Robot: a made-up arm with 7 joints.
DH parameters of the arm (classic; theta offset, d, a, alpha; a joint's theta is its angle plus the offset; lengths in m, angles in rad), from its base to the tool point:
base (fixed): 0 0.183 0 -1.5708
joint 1: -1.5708 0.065 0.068 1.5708
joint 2: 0 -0.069 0.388 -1.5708
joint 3: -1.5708 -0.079 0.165 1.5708
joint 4: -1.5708 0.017 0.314 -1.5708
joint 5: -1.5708 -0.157 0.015 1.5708
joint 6: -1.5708 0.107 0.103 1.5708
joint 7: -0.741 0 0.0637 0
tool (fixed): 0.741 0.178 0 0
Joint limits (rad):
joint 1: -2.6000..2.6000
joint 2: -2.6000..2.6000
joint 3: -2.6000..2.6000
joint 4: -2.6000..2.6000
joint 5: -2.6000..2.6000
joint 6: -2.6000..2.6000
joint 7: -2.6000..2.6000
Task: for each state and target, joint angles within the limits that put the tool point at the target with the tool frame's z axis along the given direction. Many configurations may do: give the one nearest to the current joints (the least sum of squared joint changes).
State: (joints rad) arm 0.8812 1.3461 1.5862 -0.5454 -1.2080 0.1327 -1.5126
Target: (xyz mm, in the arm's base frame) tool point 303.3 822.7 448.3 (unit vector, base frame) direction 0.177 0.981 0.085
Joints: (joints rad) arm 0.5757 1.8623 1.3092 0.3519 -1.1328 -0.6825 -1.4678
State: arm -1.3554 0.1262 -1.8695 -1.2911 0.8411 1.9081 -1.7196
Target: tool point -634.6 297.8 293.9 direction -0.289 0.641 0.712
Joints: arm -1.8915 0.3190 -1.4538 -1.3200 0.2391 2.4241 -1.4930
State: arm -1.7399 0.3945 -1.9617 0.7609 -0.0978 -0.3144 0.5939
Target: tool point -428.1 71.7 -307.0 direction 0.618 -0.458 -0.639
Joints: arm -2.2401 0.8840 -1.7713 0.3652 -0.2949 -0.1319 0.6568
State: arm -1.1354 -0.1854 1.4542 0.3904 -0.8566 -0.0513 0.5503
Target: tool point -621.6 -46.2 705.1 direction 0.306 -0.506 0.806
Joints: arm -1.1295 0.6675 1.8710 0.9135 -0.2949 0.3516 0.4273
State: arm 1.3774 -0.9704 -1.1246 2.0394 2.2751 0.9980 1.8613
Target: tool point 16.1 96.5 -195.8 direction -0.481 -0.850 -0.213
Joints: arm 1.2130 -0.7912 -1.7514 2.4731 1.6514 0.4386 1.9121
